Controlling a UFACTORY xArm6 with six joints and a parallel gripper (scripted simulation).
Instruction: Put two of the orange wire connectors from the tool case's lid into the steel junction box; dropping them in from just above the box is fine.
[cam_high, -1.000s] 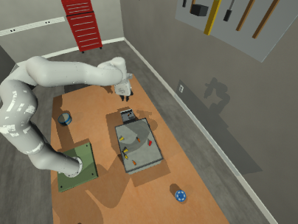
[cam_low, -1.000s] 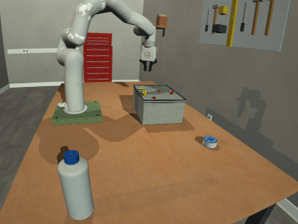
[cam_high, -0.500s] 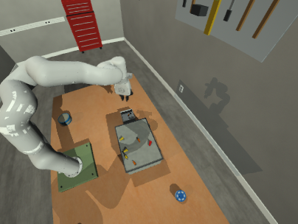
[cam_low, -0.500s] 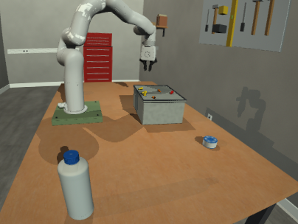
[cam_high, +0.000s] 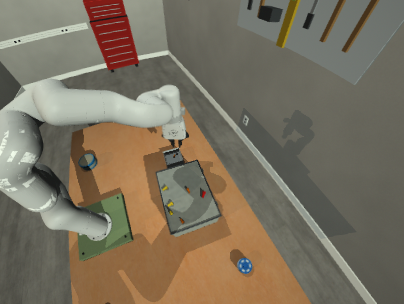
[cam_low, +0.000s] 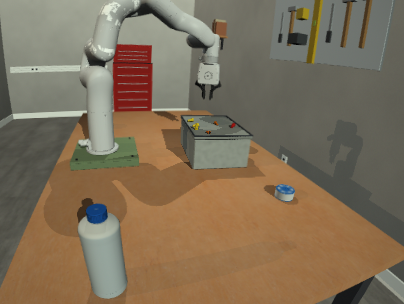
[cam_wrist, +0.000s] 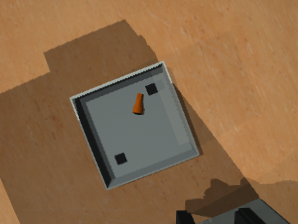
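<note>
Now: hand 3 cm past the grey tool case, 22 cm to the left of it and 12 cm above it. Also, from my hand: red connector 3 cm ahead, 26 cm to the right, 8 cm below; yellow connector 12 cm behind, 17 cm to the right, 8 cm below.
</note>
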